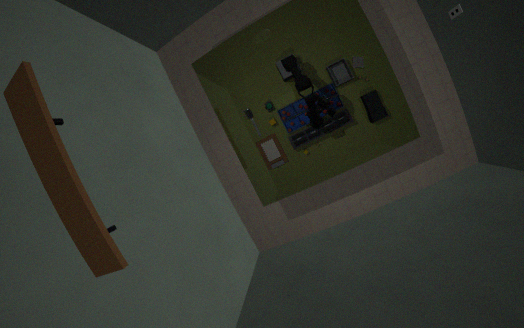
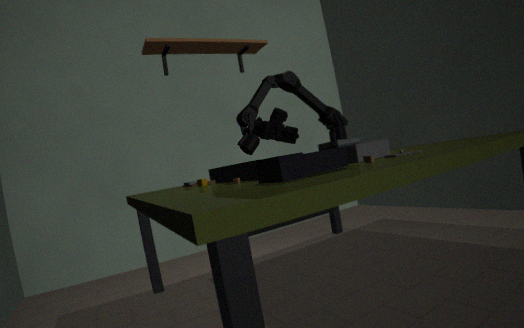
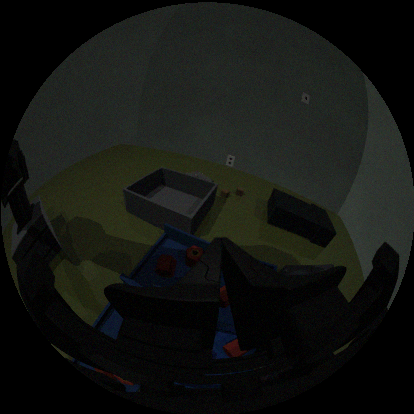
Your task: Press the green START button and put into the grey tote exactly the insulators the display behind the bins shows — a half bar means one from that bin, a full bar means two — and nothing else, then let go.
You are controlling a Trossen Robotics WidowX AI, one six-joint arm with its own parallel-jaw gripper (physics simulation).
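Frame: origin at the arm's base, x ahead, y up, z right, level; centimetres.
Where they show: gripper, fingertip midpoint: (image 1: 331, 96) (image 2: 298, 136) (image 3: 219, 242); arm's base at its link origin: (image 1: 289, 65) (image 2: 339, 141).
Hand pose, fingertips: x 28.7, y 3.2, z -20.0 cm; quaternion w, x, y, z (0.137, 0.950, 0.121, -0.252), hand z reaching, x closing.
Each offset is from my fingertips to the centre of the thing.
My gripper (image 1: 326, 108) (image 2: 295, 133) (image 3: 219, 242) is shut and empty. It hangs above the blue bins (image 1: 292, 118) (image 3: 174, 242), tilted towards the grey tote @[dx -14.9, dy -8.9, dz -12.0 cm] (image 1: 339, 72) (image 2: 372, 148) (image 3: 162, 213). The tote looks empty. Red insulators @[dx -5.6, dy -9.9, dz -0.1 cm] (image 3: 166, 265) @[dx -3.5, dy -9.8, dz -3.8 cm] (image 3: 195, 254) lie in the bin just ahead of the fingers, and more lie in the other bins. The green START button @[dx -7.7, dy -9.6, dz +41.8 cm] (image 1: 269, 105) sits left of the bins. The dark display (image 1: 306, 136) (image 2: 280, 167) stands behind the bins; its bars are too dim to read.
A black box @[dx +13.6, dy -8.8, dz -28.5 cm] (image 1: 374, 105) (image 3: 299, 218) lies right of the bins. A wooden-framed tray @[dx +24.9, dy -10.7, dz +50.1 cm] (image 1: 271, 151), a yellow cube @[dx +4.1, dy -9.7, dz +42.9 cm] (image 1: 273, 122) and a hand tool @[dx +0.0, dy -10.7, dz +58.3 cm] (image 1: 253, 119) lie to the left. Two small brown cubes @[dx -8.2, dy -10.8, dz -24.9 cm] (image 3: 224, 193) sit past the tote. The arm's base (image 1: 286, 66) stands at the back.
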